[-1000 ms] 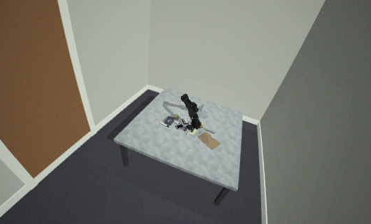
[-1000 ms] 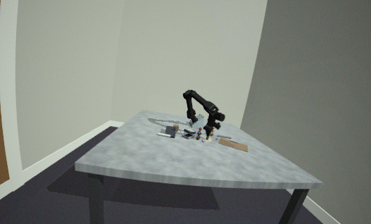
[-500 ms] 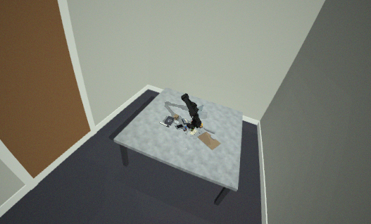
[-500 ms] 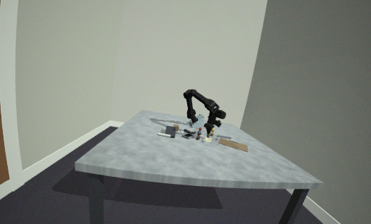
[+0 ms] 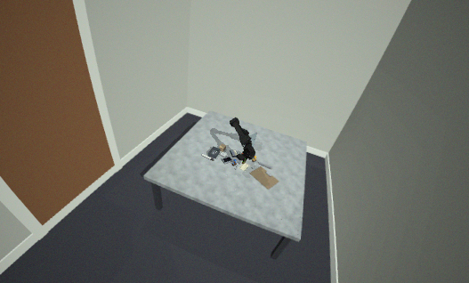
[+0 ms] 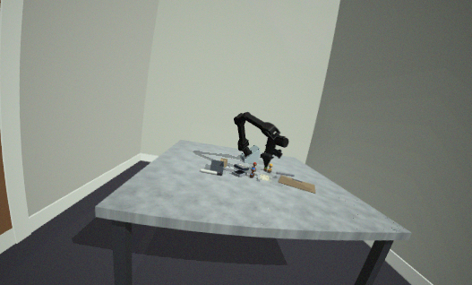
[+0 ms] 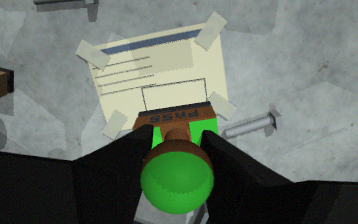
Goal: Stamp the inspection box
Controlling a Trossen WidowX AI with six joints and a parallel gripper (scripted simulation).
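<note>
My gripper tip is now 11 cm past the tan box, 27 cm to the left of it and 5 cm above it. The rest, counted from my gripper tip: red stamp (12 cm behind, 6 cm to the right, 5 cm below); cream card (1 cm behind, 1 cm to the left, 7 cm below); green stamp (right at my gripper tip).
</note>
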